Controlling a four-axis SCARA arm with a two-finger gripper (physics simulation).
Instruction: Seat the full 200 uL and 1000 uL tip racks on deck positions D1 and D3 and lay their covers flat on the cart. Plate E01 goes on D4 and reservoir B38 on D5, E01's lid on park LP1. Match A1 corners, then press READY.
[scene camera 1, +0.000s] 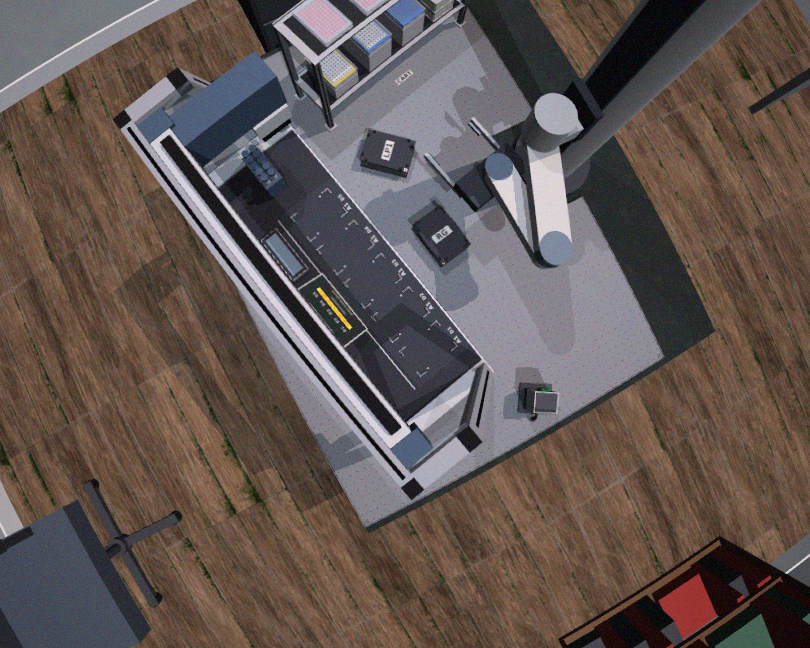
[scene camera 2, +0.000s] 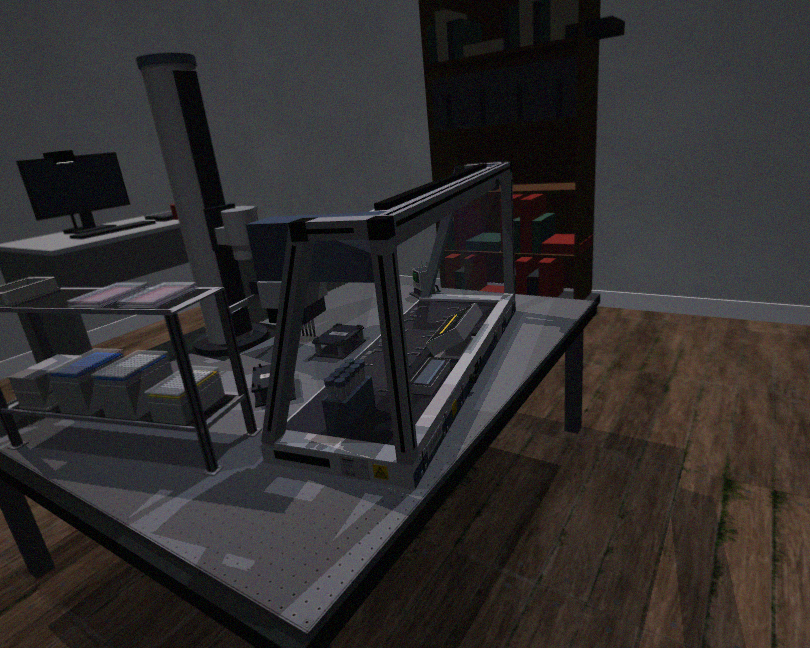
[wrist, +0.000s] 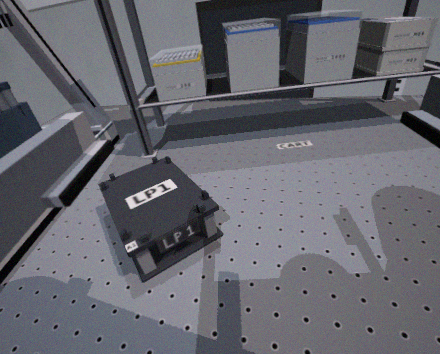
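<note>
My gripper (scene camera 1: 449, 138) is open and empty over the table, right of the lid park LP1 (scene camera 1: 398, 160) (wrist: 155, 215). On the cart's (scene camera 1: 325, 94) (scene camera 2: 191, 391) (wrist: 116, 60) lower shelf stand a yellow-banded rack (scene camera 1: 337, 70) (scene camera 2: 185, 395) (wrist: 179, 77), a blue-banded rack (scene camera 1: 370, 43) (scene camera 2: 131, 381) (wrist: 252, 57) and a blue-topped box (scene camera 1: 405, 18) (scene camera 2: 84, 370) (wrist: 322, 50) marked 1000. Two pink plates (scene camera 1: 322, 21) (scene camera 2: 156, 294) lie on the top shelf; their names are unreadable. No racks stand on D1 to D5 of the dark deck (scene camera 1: 337, 229).
The RG stand (scene camera 1: 439, 236) (scene camera 2: 337, 341) is beside the framed deck. A tube rack (scene camera 1: 262, 165) (scene camera 2: 347, 405) stands at the deck's cart end. A small screen device (scene camera 1: 545, 402) is near the table's far corner. Stacked grey boxes (wrist: 395, 45) and an open tray (scene camera 2: 30, 289) are on the cart.
</note>
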